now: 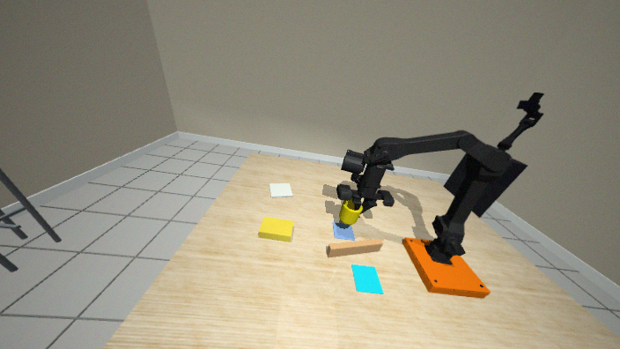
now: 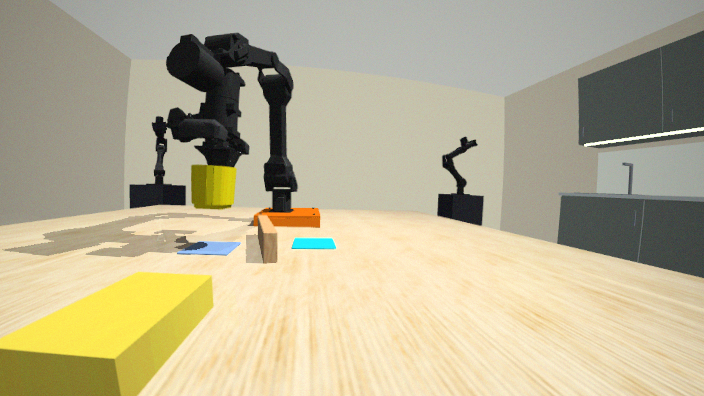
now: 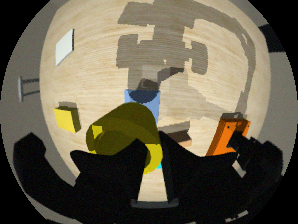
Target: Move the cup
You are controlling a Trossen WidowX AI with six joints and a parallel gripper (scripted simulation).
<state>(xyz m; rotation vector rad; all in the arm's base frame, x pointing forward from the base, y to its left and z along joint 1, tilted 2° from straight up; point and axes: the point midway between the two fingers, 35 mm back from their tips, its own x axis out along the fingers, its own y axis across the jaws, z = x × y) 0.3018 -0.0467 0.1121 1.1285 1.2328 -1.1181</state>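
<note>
The cyan pad is 40 mm behind my gripper tip, 170 mm to the left of it and 110 mm below it. Round my gripper tip: yellow block 270 mm ahead, 70 mm to the left, 90 mm below; then yellow cup 20 mm ahead; then wooden bar 10 mm behind, 80 mm to the left, 90 mm below.
</note>
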